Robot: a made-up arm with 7 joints. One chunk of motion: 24 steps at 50 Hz.
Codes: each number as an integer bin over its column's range. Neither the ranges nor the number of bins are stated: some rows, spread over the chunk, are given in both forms.
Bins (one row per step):
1: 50 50 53 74 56 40 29
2: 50 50 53 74 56 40 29
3: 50 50 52 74 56 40 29
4: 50 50 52 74 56 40 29
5: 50 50 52 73 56 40 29
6: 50 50 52 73 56 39 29
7: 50 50 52 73 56 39 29
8: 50 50 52 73 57 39 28
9: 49 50 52 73 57 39 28
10: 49 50 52 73 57 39 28
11: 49 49 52 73 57 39 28
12: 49 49 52 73 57 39 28
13: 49 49 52 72 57 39 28
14: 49 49 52 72 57 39 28
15: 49 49 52 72 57 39 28
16: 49 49 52 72 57 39 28
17: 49 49 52 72 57 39 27
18: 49 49 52 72 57 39 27
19: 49 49 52 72 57 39 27
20: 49 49 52 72 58 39 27
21: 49 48 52 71 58 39 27
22: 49 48 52 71 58 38 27
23: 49 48 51 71 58 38 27
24: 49 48 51 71 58 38 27
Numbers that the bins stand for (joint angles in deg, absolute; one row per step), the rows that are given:
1: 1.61 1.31 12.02 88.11 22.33 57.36 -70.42
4: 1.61 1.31 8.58 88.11 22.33 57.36 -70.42
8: 1.61 1.31 8.58 85.47 25.77 53.93 -73.86
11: -1.63 -1.32 8.58 85.47 25.77 53.93 -73.86
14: -1.63 -1.32 8.58 82.84 25.77 53.93 -73.86
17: -1.63 -1.32 8.58 82.84 25.77 53.93 -77.29
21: -1.63 -3.94 8.58 80.20 29.20 53.93 -77.29
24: -1.63 -3.94 5.15 80.20 29.20 50.49 -77.29
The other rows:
2: 1.61 1.31 12.02 88.11 22.33 57.36 -70.42
3: 1.61 1.31 8.58 88.11 22.33 57.36 -70.42
5: 1.61 1.31 8.58 85.47 22.33 57.36 -70.42
6: 1.61 1.31 8.58 85.47 22.33 53.93 -70.42
7: 1.61 1.31 8.58 85.47 22.33 53.93 -70.42
9: -1.63 1.31 8.58 85.47 25.77 53.93 -73.86
10: -1.63 1.31 8.58 85.47 25.77 53.93 -73.86
12: -1.63 -1.32 8.58 85.47 25.77 53.93 -73.86
13: -1.63 -1.32 8.58 82.84 25.77 53.93 -73.86
15: -1.63 -1.32 8.58 82.84 25.77 53.93 -73.86
16: -1.63 -1.32 8.58 82.84 25.77 53.93 -73.86
18: -1.63 -1.32 8.58 82.84 25.77 53.93 -77.29
19: -1.63 -1.32 8.58 82.84 25.77 53.93 -77.29
20: -1.63 -1.32 8.58 82.84 29.20 53.93 -77.29
22: -1.63 -3.94 8.58 80.20 29.20 50.49 -77.29
23: -1.63 -3.94 5.15 80.20 29.20 50.49 -77.29

